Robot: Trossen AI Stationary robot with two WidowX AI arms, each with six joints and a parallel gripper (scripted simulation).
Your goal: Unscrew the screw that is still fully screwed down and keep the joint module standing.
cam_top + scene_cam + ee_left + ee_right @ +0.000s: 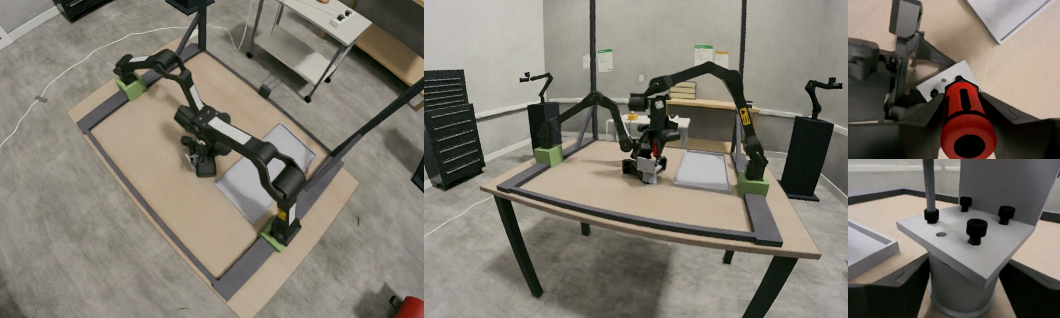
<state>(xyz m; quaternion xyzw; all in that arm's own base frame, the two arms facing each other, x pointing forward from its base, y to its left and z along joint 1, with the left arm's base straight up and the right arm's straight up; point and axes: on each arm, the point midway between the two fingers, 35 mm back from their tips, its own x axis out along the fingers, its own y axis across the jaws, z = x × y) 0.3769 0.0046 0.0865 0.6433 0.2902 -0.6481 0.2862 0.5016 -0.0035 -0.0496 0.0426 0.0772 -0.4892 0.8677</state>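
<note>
Right now my left hand is 30 mm above the red screwdriver. From my left hand the other things lie so: black screw (80 mm below, 30 mm to the right, 10 mm behind); then grey joint module (120 mm below, 20 mm to the right, 10 mm ahead); then light grey bracket (80 mm below, 20 mm to the right, 10 mm ahead).
The grey joint module lies 20 mm to the left of my right hand, 20 mm ahead of it and 10 mm below it. The rest, counted from my right hand: black screw 30 mm above; red screwdriver 90 mm above, 40 mm to the left, 10 mm ahead; light grey bracket 40 mm above, 20 mm ahead, 10 mm to the left.
</note>
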